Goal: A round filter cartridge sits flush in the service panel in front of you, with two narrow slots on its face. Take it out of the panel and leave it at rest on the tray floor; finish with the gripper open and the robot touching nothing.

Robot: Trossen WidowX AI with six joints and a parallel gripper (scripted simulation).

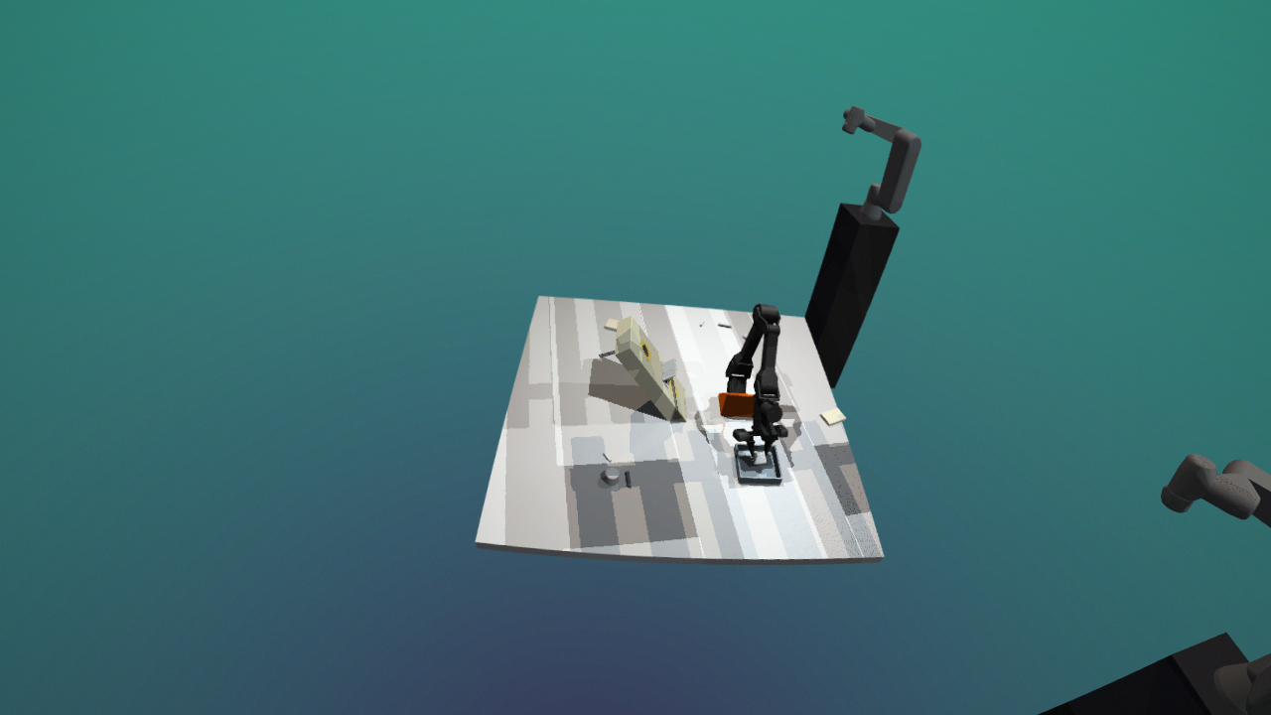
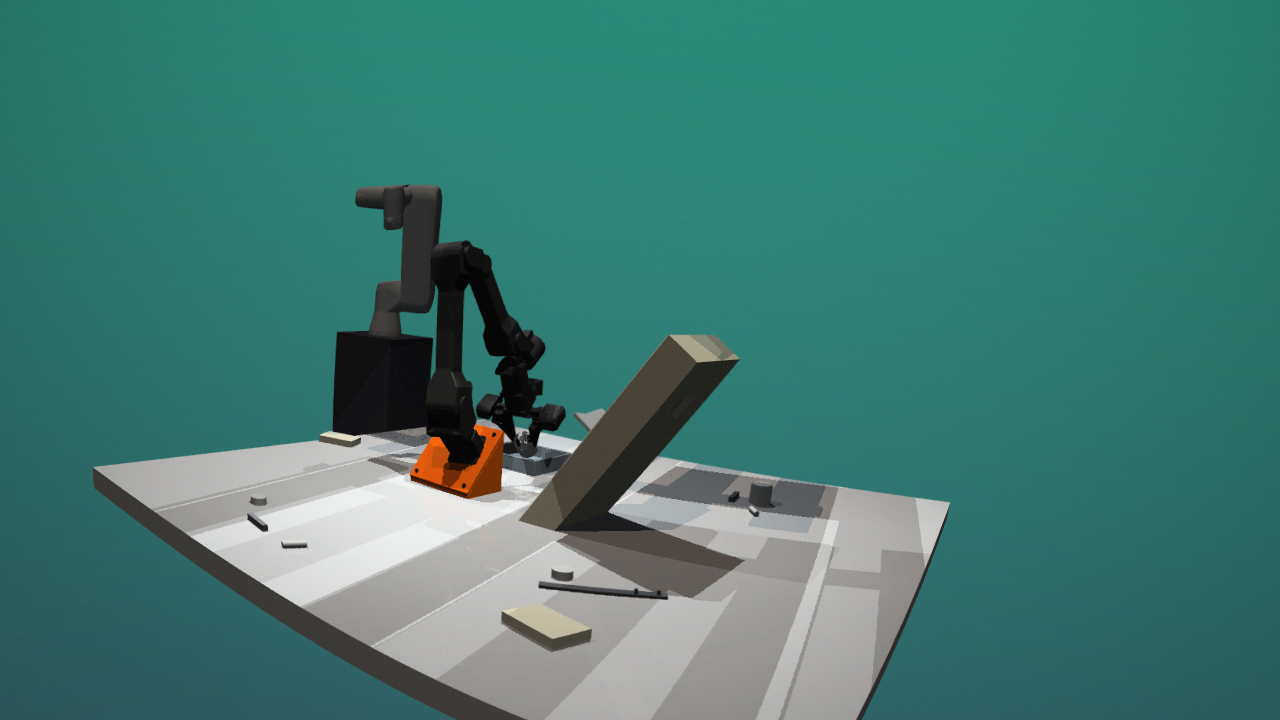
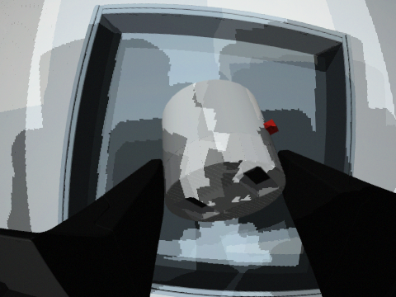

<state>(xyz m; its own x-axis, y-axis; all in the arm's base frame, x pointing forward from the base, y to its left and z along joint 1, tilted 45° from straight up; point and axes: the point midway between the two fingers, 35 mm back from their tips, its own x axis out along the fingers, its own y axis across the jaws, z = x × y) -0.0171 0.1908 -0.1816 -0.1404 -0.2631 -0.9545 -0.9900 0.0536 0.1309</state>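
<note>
Now: the grey round filter cartridge right at my gripper tip. Round my gripper tip: dark tray: 40 mm below, 10 mm to the left; beige service panel: 340 mm ahead, 320 mm to the right, 120 mm above.
</note>
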